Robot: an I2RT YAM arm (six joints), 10 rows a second.
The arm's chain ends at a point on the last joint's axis. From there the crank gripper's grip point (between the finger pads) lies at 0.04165 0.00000 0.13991 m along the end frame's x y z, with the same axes.
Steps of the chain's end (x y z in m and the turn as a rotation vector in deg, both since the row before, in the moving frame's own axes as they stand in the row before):
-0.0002, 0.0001, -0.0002, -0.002, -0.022, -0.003
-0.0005, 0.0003, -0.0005, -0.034, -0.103, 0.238
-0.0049, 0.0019, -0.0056, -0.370, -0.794, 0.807
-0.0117, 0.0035, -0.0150, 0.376, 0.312, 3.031
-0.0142, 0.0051, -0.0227, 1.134, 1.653, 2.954
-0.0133, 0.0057, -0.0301, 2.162, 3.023, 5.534
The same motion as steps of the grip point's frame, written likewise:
-0.0003, 0.0001, -0.0002, -0.002, -0.022, -0.003
-0.0008, 0.0006, -0.0004, -0.034, -0.103, 0.238
-0.0069, 0.0034, -0.0050, -0.370, -0.794, 0.807
-0.0110, 0.0048, -0.0152, 0.376, 0.312, 3.031
-0.0102, 0.0046, -0.0240, 1.134, 1.653, 2.954
-0.0059, 0.0048, -0.0325, 2.162, 3.023, 5.534

